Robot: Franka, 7 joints.
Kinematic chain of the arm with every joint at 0, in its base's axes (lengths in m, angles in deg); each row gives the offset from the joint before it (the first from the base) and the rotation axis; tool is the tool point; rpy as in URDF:
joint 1: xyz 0 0 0.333 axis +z
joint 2: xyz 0 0 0 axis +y
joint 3: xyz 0 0 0.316 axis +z
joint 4: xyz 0.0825 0 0 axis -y
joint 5: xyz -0.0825 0 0.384 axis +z
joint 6: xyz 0 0 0 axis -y
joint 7: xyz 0.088 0 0 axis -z
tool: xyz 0 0 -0.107 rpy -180 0 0
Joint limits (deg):
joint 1: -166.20..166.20
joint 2: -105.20..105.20
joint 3: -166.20..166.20
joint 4: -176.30..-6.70
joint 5: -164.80..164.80
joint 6: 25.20..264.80
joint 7: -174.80..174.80
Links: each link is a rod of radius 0.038 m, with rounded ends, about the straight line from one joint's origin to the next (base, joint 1, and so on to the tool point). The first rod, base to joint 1, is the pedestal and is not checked.
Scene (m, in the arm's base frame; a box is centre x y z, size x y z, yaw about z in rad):
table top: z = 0
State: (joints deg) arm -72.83 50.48 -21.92 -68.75 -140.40 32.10 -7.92
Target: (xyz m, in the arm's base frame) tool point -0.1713 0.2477 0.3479
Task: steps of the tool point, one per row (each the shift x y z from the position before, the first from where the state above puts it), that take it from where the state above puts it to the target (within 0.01 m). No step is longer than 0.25 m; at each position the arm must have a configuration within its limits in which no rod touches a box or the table.
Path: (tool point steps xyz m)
1: -0.1881 0.0398 -0.0689
2: -0.1682 0.1151 -0.0547
3: -0.1133 0.1749 -0.0371
4: -0.0343 0.2033 -0.0192
5: 0.0512 0.1914 -0.0035
6: 0.1222 0.1402 0.0083
7: 0.1610 0.0614 0.0156

